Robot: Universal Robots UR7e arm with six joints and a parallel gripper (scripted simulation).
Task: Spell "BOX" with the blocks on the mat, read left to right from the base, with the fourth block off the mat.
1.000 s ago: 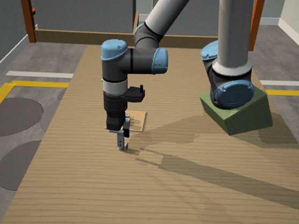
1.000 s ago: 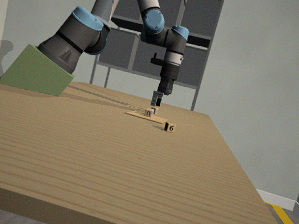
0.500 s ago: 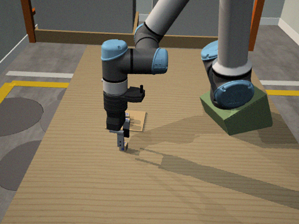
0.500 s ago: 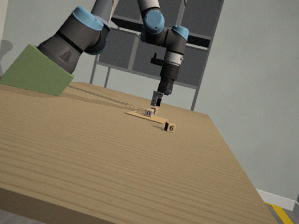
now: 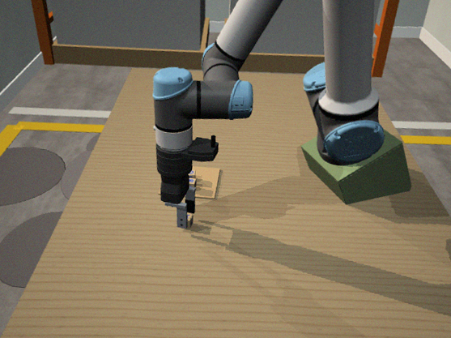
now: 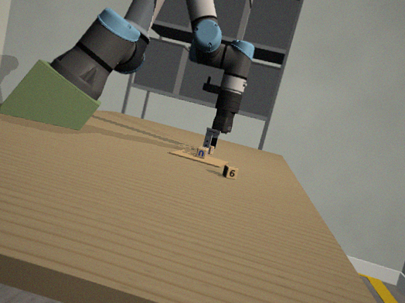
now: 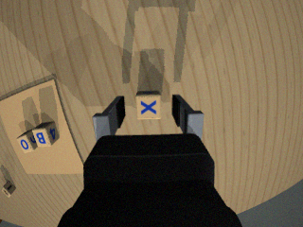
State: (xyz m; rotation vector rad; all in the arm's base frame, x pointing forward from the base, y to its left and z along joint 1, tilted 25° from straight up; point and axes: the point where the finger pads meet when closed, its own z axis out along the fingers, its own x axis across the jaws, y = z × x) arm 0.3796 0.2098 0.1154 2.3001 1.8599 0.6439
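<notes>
My gripper is now 2 cm above the X block. The rest, counted from my hand: B block 1 cm ahead, 14 cm to the right, 2 cm below; then O block 2 cm ahead, 18 cm to the right, 2 cm below; then mat 2 cm ahead, 18 cm to the right, 3 cm below.
</notes>
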